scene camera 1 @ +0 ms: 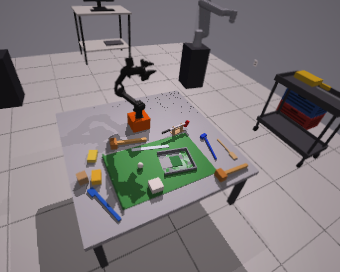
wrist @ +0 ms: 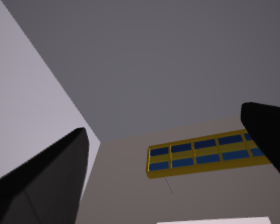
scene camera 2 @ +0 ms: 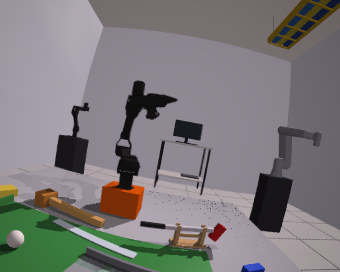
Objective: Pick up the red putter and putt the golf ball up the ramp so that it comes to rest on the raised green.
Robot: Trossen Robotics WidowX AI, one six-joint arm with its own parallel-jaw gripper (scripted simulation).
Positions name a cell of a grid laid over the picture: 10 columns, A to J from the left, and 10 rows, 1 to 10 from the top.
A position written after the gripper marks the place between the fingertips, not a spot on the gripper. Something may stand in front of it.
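Note:
In the wrist view the gripper (wrist: F6) is open and holds nothing, while scene camera 1 shows a green mat (scene camera 1: D7).

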